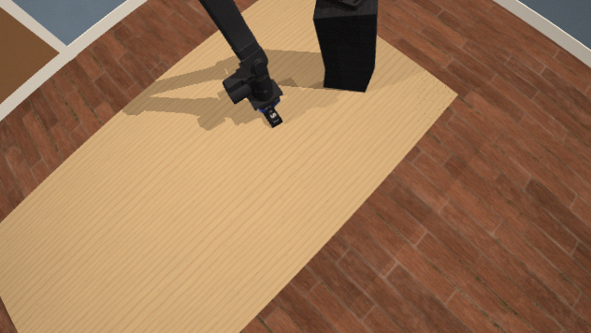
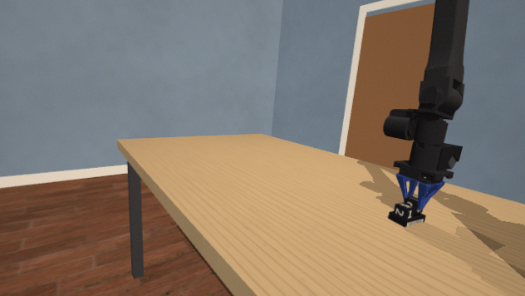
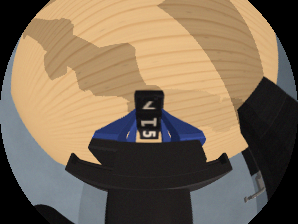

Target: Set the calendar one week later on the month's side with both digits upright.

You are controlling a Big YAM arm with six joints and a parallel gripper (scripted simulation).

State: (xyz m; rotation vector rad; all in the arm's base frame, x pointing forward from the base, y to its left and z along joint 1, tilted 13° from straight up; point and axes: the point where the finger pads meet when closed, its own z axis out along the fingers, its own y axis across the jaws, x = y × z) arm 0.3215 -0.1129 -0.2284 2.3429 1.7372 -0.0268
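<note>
Now: hand right at the black date cube. From my hand the other things lie so: black tray: 2 cm to the left, 3 cm below; then black cube: 1 cm ahead, 3 cm to the left, 2 cm below.
</note>
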